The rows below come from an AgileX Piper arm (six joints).
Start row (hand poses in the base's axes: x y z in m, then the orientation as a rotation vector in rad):
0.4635 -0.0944 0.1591 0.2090 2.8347 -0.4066
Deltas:
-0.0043 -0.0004 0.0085 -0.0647 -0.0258 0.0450
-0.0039 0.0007 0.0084 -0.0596 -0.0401 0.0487
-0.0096 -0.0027 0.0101 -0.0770 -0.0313 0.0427
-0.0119 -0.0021 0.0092 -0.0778 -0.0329 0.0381
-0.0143 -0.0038 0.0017 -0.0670 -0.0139 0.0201
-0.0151 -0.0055 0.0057 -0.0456 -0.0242 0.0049
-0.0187 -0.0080 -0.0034 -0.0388 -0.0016 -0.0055
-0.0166 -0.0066 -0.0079 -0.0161 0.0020 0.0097
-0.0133 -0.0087 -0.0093 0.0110 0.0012 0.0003
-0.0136 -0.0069 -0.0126 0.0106 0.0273 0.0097
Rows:
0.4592 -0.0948 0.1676 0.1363 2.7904 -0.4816
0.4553 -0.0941 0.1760 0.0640 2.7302 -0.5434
0.4457 -0.0968 0.1861 -0.0051 2.6709 -0.6293
0.4338 -0.0989 0.1953 -0.0664 2.6068 -0.7145
0.4195 -0.1027 0.1970 -0.1073 2.5652 -0.7923
0.4044 -0.1082 0.2027 -0.1175 2.5239 -0.8454
0.3857 -0.1162 0.1993 -0.1225 2.5081 -0.8965
0.3691 -0.1228 0.1914 -0.1407 2.5004 -0.9133
0.3558 -0.1315 0.1821 -0.1381 2.5060 -0.8995
0.3422 -0.1384 0.1695 -0.1600 2.5327 -0.8860

